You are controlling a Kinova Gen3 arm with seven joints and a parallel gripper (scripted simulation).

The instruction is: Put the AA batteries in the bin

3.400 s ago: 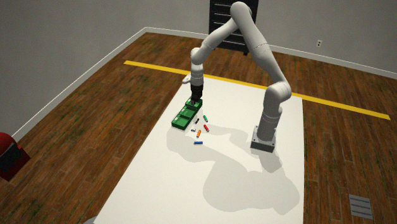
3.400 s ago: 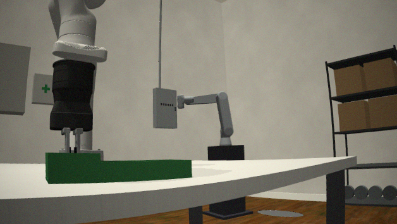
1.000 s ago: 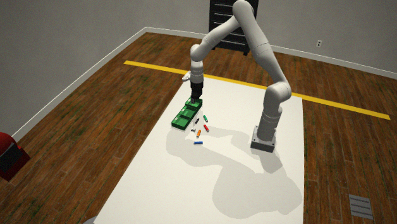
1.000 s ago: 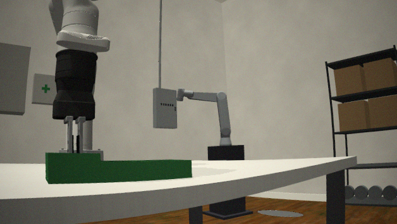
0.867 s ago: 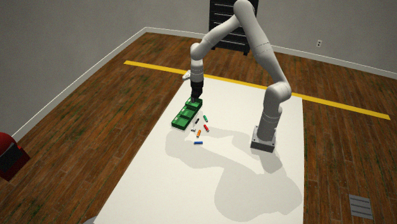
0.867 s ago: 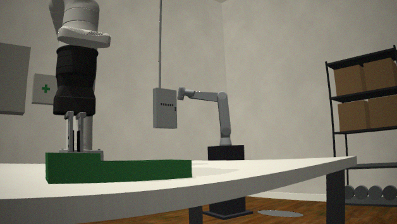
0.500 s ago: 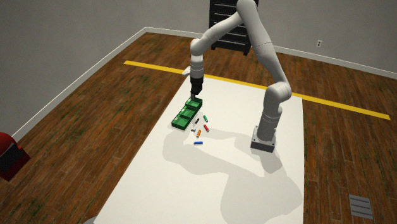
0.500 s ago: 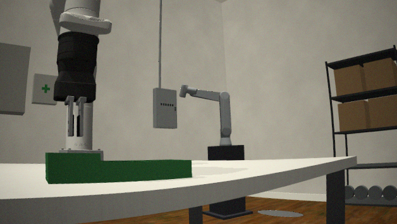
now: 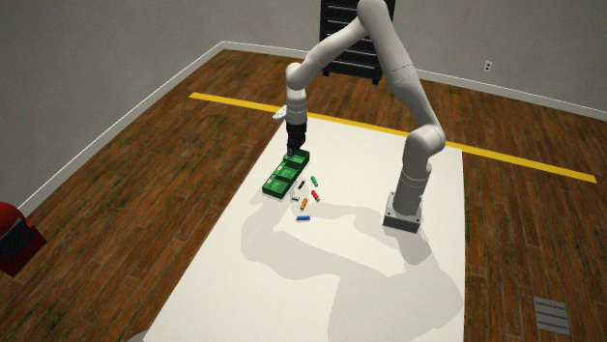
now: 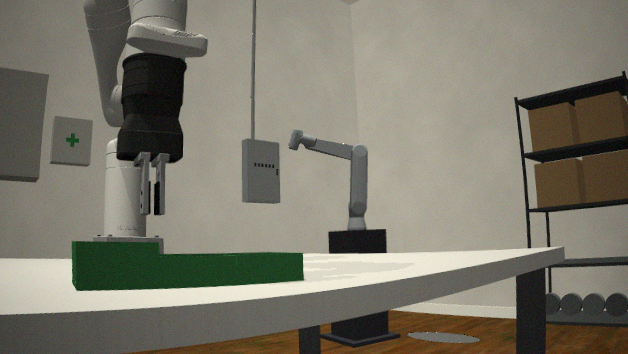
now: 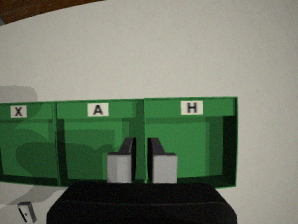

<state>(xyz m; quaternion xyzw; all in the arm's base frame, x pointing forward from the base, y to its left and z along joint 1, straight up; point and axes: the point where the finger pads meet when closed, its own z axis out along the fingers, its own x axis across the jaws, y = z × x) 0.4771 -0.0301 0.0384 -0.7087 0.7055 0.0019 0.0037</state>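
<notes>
My hand is 4 cm to the right of the green bin marked H and 7 cm above it. Round my hand: green battery: 12 cm behind, 2 cm to the left, 9 cm below; then pale piece: 10 cm behind, 14 cm to the left, 9 cm below; then black battery: 8 cm behind, 6 cm to the left, 9 cm below.
</notes>
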